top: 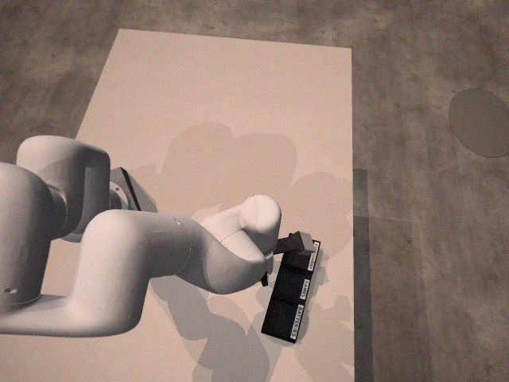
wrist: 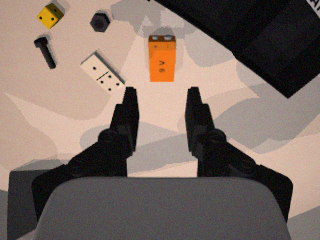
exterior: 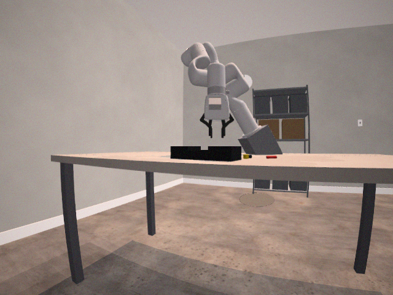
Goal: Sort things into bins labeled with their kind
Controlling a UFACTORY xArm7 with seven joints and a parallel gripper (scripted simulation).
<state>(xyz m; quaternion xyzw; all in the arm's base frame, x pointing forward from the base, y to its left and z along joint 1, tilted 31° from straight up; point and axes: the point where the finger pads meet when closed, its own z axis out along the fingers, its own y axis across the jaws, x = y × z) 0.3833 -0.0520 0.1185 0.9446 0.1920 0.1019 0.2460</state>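
My hand is 10 mm short of the orange battery and 90 mm above it. The rest, counted from my hand: yellow die 10 mm ahead, 120 mm to the left, 90 mm below; then white domino 50 mm behind, 60 mm to the left, 90 mm below; then black nut 20 mm ahead, 70 mm to the left, 100 mm below.
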